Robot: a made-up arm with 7 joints. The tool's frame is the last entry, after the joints.
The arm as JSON. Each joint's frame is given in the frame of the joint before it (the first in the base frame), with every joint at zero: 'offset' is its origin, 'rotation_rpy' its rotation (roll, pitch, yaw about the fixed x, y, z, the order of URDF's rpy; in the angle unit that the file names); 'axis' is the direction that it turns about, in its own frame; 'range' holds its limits. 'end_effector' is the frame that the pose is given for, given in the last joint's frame.
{
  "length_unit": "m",
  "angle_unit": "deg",
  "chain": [
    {
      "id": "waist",
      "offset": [
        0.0,
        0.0,
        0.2
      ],
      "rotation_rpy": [
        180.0,
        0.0,
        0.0
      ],
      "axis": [
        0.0,
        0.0,
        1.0
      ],
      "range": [
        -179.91,
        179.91
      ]
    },
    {
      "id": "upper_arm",
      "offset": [
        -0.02,
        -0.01,
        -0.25
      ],
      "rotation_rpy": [
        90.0,
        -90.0,
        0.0
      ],
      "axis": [
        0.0,
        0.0,
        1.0
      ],
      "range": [
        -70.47,
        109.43
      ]
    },
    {
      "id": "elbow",
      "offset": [
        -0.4,
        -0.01,
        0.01
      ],
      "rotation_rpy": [
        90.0,
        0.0,
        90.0
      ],
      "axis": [
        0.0,
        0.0,
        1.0
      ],
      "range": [
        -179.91,
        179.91
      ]
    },
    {
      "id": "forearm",
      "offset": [
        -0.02,
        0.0,
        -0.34
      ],
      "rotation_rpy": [
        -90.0,
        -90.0,
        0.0
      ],
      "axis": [
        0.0,
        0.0,
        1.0
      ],
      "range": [
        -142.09,
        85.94
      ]
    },
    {
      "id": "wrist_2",
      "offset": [
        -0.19,
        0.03,
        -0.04
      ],
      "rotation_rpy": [
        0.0,
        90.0,
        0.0
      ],
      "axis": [
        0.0,
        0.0,
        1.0
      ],
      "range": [
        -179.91,
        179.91
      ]
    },
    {
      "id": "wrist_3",
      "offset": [
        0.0,
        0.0,
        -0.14
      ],
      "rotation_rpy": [
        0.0,
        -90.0,
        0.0
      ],
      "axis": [
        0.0,
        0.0,
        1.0
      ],
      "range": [
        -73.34,
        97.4
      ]
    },
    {
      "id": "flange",
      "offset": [
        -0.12,
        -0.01,
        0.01
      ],
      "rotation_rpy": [
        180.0,
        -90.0,
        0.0
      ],
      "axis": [
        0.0,
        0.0,
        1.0
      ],
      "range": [
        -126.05,
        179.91
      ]
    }
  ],
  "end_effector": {
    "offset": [
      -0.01,
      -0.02,
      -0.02
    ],
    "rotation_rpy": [
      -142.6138,
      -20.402,
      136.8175
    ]
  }
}
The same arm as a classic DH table. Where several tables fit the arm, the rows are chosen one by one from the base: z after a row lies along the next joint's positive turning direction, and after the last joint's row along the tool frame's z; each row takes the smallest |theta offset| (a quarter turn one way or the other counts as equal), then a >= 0, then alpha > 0; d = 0 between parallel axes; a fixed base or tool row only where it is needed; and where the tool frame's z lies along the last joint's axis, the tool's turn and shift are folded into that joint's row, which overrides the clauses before.
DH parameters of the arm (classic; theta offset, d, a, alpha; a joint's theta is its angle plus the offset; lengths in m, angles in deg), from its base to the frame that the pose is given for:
base (fixed): 0.00 0.0000 0.0000 180.00
waist: 0.00 -0.4500 -0.0200 90.00
upper_arm: 0.00 0.0200 0.0100 -90.00
elbow: 0.00 -0.7400 0.0200 90.00
forearm: 0.00 -0.0400 -0.0300 -90.00
wrist_2: 0.00 -0.3300 0.0000 90.00
wrist_3: 0.00 0.0100 0.0100 -90.00
flange: 22.30 -0.1212 -0.0147 -138.13
tool (fixed): -31.49 0.0252 0.0000 0.00
Joint limits (deg, base to tool): -179.91..179.91 -70.47..109.43 -179.91..179.91 -142.09..85.94 -179.91..179.91 -73.34..97.40 -126.05..179.91

